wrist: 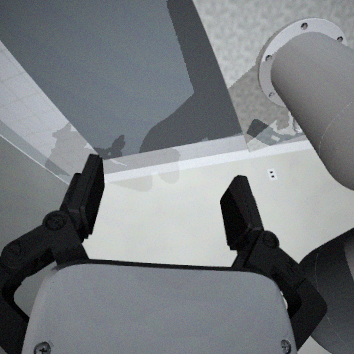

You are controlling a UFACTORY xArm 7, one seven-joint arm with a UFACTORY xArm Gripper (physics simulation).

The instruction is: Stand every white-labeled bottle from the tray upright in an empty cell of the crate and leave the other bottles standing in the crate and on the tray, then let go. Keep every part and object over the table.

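Pixels of known places: gripper, fingertip midpoint: (pixel 167 178); arm's base, link origin: (pixel 300 65).
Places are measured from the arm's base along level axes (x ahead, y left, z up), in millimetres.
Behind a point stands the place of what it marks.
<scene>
My gripper (pixel 167 178) @(x 96, y 173, z 176 mm) is open, with its two black fingers wide apart and no object between them. Behind the fingers the pale wall shows. The white-labeled bottles, the tray and the crate do not show in the wrist view.
The dark grey table top (pixel 135 65) @(x 42, y 235, z -78 mm) fills the upper left, with shadows on it and its edge running down on the right. The arm's grey base column (pixel 315 85) @(x 58, y 37, z 99 mm) stands at the upper right on a speckled surface. A pale wall (pixel 175 215) with a small outlet (pixel 272 174) lies beyond.
</scene>
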